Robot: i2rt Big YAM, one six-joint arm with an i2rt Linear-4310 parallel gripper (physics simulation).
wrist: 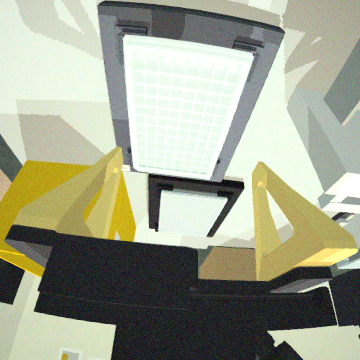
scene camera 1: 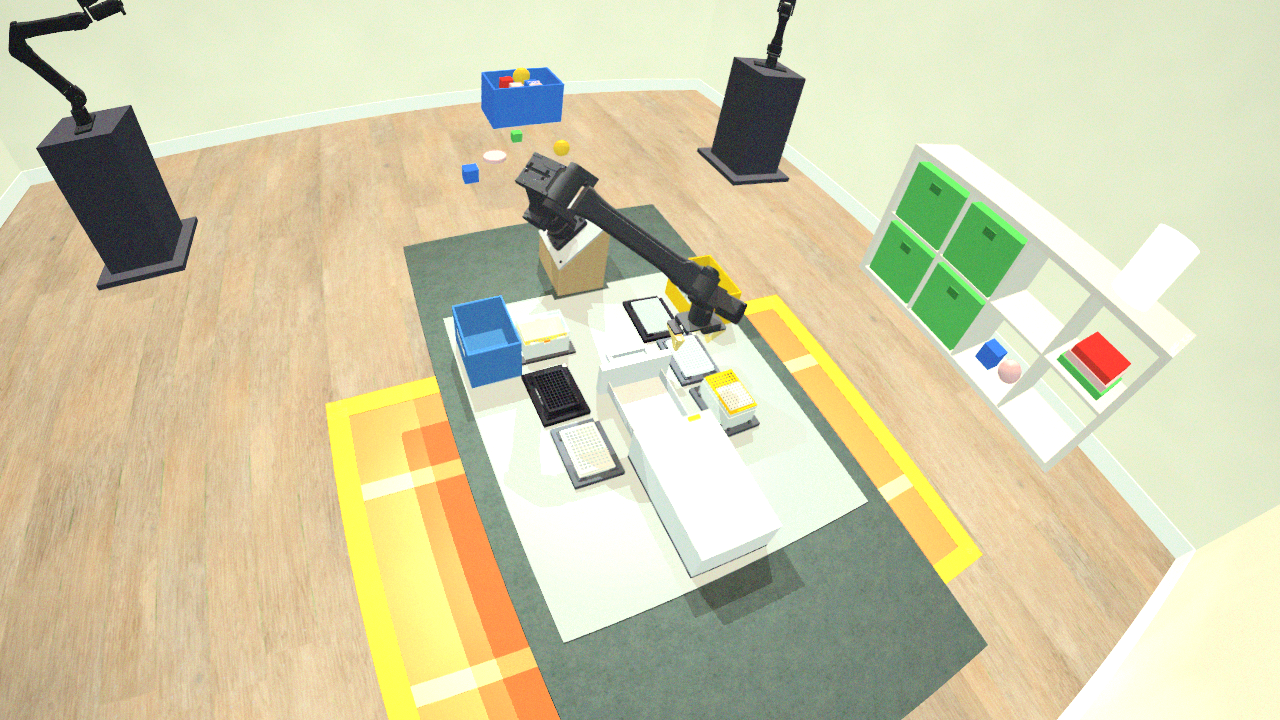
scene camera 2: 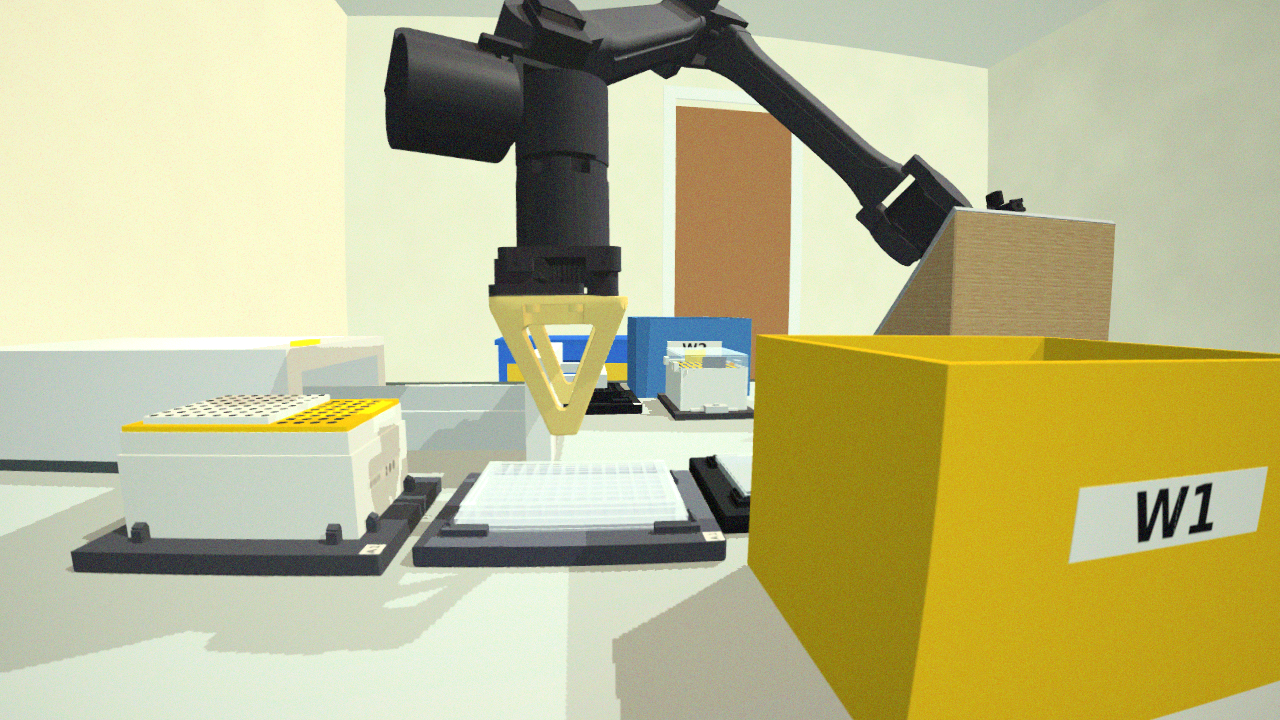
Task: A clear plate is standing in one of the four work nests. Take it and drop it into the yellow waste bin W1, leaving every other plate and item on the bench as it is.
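Frame: origin at the arm's base, x ahead, y left, z up, level; millimetres.
Seen in the pictures: gripper, between the fingertips: point(wrist: 189, 159) point(scene camera 1: 690, 345) point(scene camera 2: 567, 417); arm's base, origin of its link: point(scene camera 1: 568, 229) point(scene camera 2: 977, 295).
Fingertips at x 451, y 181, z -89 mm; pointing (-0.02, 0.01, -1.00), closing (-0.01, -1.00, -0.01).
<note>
Offsets run from my fingertips to a thing's top centre.
The clear gridded plate @(5 mm back, 10 mm left, 38 mm down) point(scene camera 1: 691, 360) point(scene camera 2: 572, 492) point(wrist: 185, 105) lies flat in a dark grey nest @(5 mm back, 10 mm left, 46 mm down) point(scene camera 2: 572, 552) point(wrist: 116, 100), between the tip rack and the yellow bin in the second scene view. My gripper point(scene camera 1: 695, 342) point(scene camera 2: 562, 429) point(wrist: 189, 159) is open and empty, pointing down. Its fingers stand wide apart in the wrist view, and in the second scene view the near fingertip shows a little above the plate's level. The yellow waste bin W1 @(184 mm back, 142 mm left, 56 mm up) point(scene camera 1: 682, 295) point(scene camera 2: 841, 465) point(wrist: 40, 180) stands to the plate's right in the second scene view; its inner floor is hidden there.
A smooth pale plate @(175 mm back, 16 mm right, 44 mm down) point(scene camera 1: 648, 316) point(wrist: 192, 212) lies in a black nest nearby. A yellow-topped tip rack @(174 mm ahead, 18 mm left, 12 mm up) point(scene camera 1: 729, 396) point(scene camera 2: 259, 483) stands on the other side. A long white instrument @(382 mm ahead, 178 mm right, 42 mm up) point(scene camera 1: 702, 483), blue bin W2 @(177 mm back, 495 mm right, 56 mm up) point(scene camera 1: 487, 344) point(scene camera 2: 644, 358), a black plate @(2 mm back, 370 mm right, 38 mm down) point(scene camera 1: 554, 394) and a white plate @(179 mm ahead, 359 mm right, 38 mm down) point(scene camera 1: 588, 447) stand farther off.
</note>
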